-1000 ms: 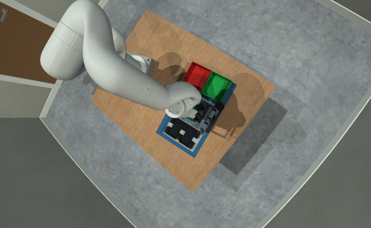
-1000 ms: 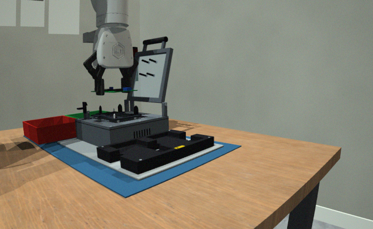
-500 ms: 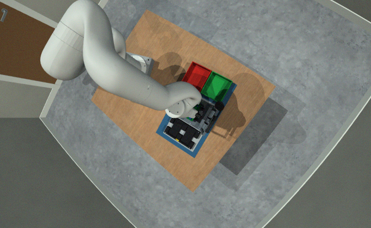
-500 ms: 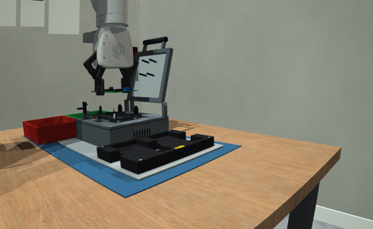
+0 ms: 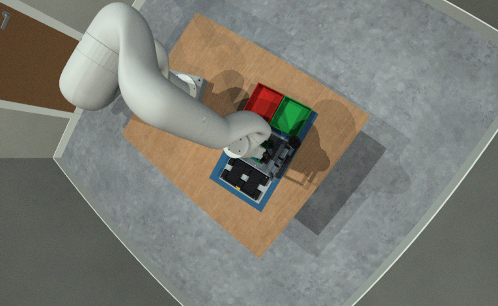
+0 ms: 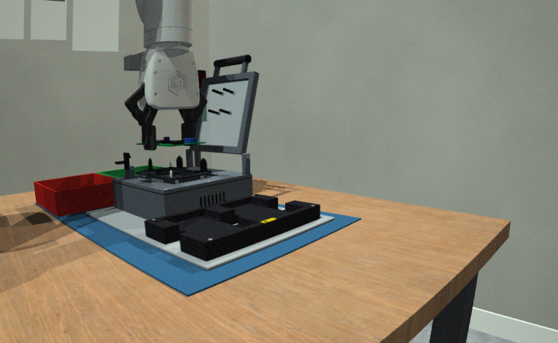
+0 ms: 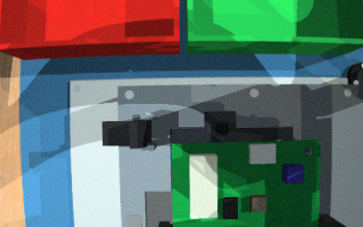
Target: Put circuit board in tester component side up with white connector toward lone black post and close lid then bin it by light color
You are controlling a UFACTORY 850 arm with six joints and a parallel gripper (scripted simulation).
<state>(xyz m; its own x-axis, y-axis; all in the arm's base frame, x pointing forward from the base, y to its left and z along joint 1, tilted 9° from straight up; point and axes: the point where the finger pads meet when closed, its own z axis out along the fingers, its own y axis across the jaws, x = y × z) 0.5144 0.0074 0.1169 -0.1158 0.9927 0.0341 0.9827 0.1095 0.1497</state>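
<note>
My gripper is now 7 cm past the black hook, 5 cm to the right of it and 4 cm above it. The rest, counted from my hand: see-through lid 12 cm ahead, 6 cm above, 1 cm to the left; green circuit board right at my hand; green bin 20 cm to the left, 11 cm below, 2 cm ahead.
</note>
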